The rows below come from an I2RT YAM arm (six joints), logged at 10 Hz.
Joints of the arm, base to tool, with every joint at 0 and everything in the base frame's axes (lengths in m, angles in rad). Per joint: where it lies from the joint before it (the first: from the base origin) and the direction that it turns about. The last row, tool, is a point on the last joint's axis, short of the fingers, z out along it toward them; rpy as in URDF.
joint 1: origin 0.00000 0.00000 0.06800 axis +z
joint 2: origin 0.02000 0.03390 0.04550 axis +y
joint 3: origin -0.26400 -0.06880 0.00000 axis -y
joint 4: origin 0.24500 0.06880 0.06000 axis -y
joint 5: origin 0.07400 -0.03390 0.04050 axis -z
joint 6: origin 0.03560 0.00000 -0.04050 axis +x
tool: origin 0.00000 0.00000 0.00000 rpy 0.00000 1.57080 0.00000
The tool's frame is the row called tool.
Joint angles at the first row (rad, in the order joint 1, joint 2, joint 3, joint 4, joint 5, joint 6):
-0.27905 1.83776 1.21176 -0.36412 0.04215 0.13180
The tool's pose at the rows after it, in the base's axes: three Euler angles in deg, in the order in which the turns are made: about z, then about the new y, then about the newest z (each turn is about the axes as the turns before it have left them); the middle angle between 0 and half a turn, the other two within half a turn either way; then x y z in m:
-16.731 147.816 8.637 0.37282 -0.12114 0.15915
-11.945 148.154 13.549 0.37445 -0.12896 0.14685
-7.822 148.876 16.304 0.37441 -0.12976 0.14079
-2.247 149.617 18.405 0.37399 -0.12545 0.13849
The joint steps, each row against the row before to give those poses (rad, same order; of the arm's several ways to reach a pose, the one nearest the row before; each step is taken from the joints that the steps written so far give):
-0.03624 0.06906 0.00002 0.04997 -0.05455 -0.00076
-0.02250 0.03736 -0.00002 0.02785 -0.05569 -0.00458
-0.00535 0.01604 0.00000 -0.00228 -0.03815 -0.01945
0.00610 0.00380 0.00000 -0.01909 -0.04272 -0.04463

